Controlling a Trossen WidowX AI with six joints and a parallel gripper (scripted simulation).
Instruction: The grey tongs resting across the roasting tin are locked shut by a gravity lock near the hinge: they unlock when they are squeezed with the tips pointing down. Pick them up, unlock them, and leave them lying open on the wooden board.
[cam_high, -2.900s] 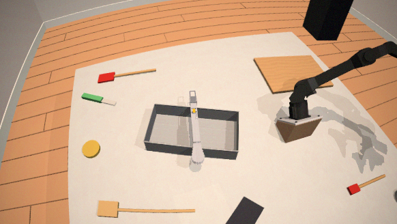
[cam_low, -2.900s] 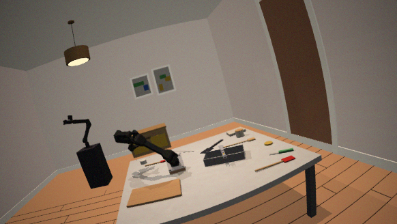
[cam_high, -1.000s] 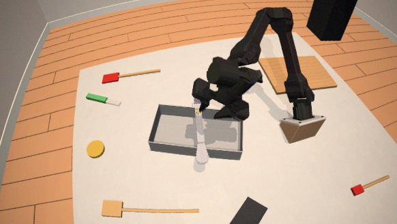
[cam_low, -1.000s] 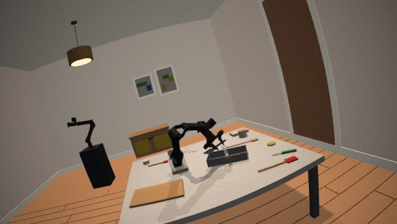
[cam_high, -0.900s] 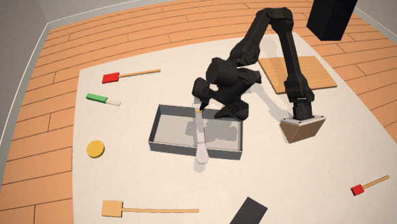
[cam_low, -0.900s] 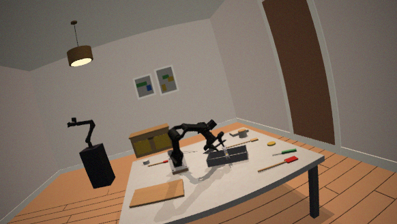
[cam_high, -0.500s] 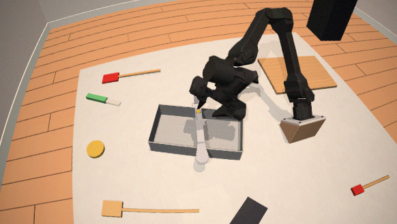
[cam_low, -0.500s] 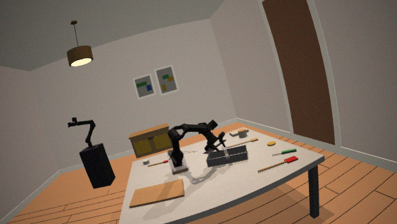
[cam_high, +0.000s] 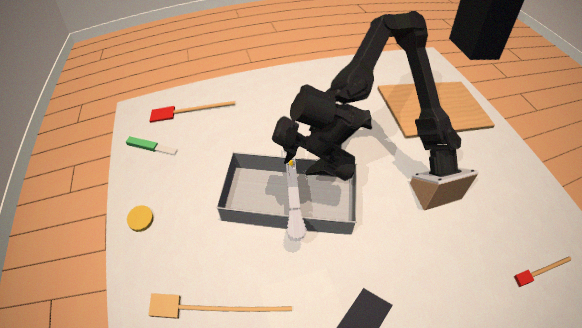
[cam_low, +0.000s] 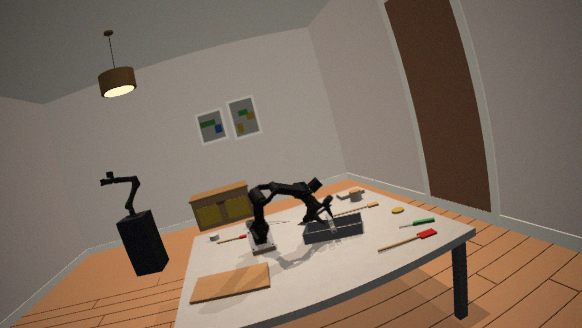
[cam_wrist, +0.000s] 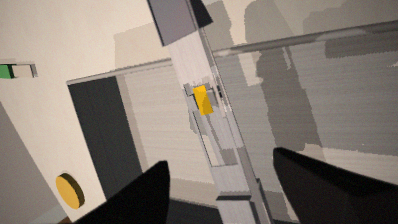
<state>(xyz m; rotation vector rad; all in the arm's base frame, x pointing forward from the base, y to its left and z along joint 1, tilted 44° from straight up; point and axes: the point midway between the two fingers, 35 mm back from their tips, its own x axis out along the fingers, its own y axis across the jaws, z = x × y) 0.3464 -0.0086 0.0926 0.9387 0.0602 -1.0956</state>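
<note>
The yellow lock piece is 3 cm to the right of my gripper tip and 2 cm below it. The rest, counted from my gripper tip: grey roasting tin (6 cm below, 2 cm to the left, 2 cm ahead); black slab (40 cm to the left, 8 cm below, 1 cm behind); green-handled tool (37 cm ahead, 22 cm to the right, 8 cm below).
</note>
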